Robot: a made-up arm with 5 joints.
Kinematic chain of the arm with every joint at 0, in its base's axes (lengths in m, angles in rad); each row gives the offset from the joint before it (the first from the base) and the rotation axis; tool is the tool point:
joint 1: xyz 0 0 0.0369 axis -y
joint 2: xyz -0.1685 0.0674 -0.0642 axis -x
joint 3: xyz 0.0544 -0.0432 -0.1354 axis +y
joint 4: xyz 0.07 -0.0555 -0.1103 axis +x
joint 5: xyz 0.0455 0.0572 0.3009 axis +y
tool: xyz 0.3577 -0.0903 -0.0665
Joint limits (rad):
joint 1: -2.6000..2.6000
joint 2: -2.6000..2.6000
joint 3: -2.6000..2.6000
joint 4: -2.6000..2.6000
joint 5: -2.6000..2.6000
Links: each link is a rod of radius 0.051 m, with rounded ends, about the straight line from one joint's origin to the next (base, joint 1, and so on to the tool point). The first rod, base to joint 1, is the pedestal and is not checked.
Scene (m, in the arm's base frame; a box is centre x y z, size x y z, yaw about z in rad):
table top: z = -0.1
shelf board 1: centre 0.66 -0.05 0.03 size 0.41 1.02 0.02 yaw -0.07
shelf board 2: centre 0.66 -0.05 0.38 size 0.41 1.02 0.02 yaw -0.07
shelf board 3: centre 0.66 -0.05 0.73 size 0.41 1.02 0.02 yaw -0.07
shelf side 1: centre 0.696 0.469 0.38 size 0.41 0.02 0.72 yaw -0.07
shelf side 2: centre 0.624 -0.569 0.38 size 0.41 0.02 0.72 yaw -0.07
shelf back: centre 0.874 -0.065 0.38 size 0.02 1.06 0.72 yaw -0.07
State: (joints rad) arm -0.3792 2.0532 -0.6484 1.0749 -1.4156
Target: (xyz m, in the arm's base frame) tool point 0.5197 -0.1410 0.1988
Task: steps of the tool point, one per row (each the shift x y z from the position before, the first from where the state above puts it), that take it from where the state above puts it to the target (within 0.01 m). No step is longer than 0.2 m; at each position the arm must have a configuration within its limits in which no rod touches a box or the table.
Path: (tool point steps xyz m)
1: 0.1206 -0.0015 -0.0966
2: 0.0966 -0.0378 -0.1112
3: 0.0640 -0.0695 -0.1136
4: 0.0532 -0.1178 0.0501
5: 0.0348 -0.1351 0.0229
6: 0.0124 -0.1440 -0.0057
7: -0.0127 -0.1431 -0.0339

